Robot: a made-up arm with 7 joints.
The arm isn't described. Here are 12 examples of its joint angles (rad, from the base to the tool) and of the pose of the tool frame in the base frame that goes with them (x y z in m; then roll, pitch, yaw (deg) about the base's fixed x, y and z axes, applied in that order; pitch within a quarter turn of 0, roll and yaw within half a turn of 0).
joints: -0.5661 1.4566 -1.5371 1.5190 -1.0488 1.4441 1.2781
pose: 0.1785 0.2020 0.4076 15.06 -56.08 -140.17
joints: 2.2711 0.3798 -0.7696 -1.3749 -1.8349 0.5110 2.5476
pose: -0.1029 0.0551 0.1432 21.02 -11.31 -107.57
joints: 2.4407 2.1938 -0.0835 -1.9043 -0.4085 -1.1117 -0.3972
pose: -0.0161 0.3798 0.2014 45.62 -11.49 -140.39
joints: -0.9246 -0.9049 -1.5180 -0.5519 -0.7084 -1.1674 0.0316
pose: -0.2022 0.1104 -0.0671 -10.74 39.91 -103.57
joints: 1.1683 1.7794 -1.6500 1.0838 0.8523 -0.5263 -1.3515
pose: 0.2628 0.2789 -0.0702 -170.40 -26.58 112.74
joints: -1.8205 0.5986 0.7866 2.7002 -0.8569 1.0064 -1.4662
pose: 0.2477 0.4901 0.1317 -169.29 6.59 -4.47
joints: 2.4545 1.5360 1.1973 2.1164 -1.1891 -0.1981 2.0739
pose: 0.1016 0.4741 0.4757 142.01 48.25 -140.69
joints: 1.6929 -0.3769 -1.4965 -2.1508 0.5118 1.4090 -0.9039
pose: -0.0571 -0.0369 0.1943 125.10 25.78 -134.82
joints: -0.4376 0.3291 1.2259 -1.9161 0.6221 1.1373 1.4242
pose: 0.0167 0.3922 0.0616 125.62 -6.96 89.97
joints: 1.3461 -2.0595 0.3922 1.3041 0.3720 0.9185 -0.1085
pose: -0.3901 0.2299 0.0956 -156.39 9.95 31.24
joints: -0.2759 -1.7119 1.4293 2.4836 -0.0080 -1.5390 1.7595
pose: 0.1916 -0.0324 0.0674 -167.96 12.88 -132.62
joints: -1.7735 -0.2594 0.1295 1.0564 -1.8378 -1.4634 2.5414
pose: 0.3206 0.2820 0.1006 91.88 1.97 141.64
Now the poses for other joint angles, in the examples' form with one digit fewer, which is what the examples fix.
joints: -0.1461 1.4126 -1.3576 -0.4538 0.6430 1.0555 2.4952
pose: 0.046 0.187 0.172 35.5 35.8 94.0
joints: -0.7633 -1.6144 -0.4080 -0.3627 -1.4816 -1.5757 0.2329
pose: -0.082 0.261 -0.079 140.5 19.8 -6.3
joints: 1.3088 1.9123 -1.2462 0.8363 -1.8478 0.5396 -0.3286
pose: 0.074 0.295 -0.100 108.5 10.9 20.9
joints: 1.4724 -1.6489 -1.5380 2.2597 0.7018 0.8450 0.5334
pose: -0.080 0.208 0.596 12.2 22.5 99.4
